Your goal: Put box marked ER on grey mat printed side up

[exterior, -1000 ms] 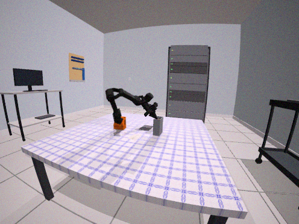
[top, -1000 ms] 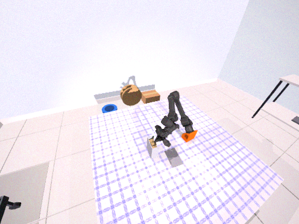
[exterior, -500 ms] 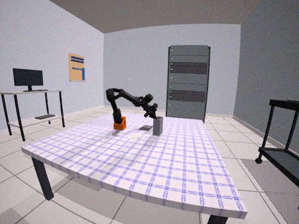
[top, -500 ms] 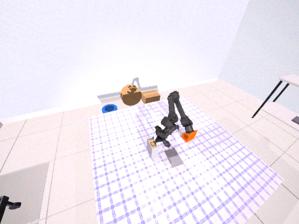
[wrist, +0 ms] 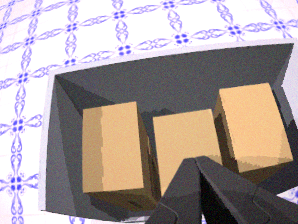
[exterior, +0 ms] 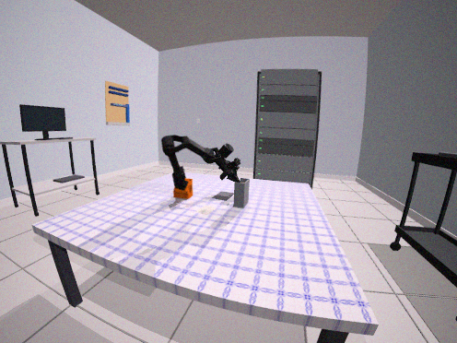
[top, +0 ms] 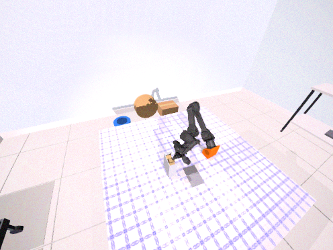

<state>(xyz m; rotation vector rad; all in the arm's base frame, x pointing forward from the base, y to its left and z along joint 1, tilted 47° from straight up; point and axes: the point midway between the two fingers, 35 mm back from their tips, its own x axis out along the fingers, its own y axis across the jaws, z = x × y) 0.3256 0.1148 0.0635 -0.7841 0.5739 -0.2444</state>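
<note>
Now: the tan box marked ER 6 cm below my gripper tip, 1 cm to the right of it and 1 cm ahead of it. Round my gripper tip: grey mat (13 cm behind, 12 cm below, 10 cm to the left).
</note>
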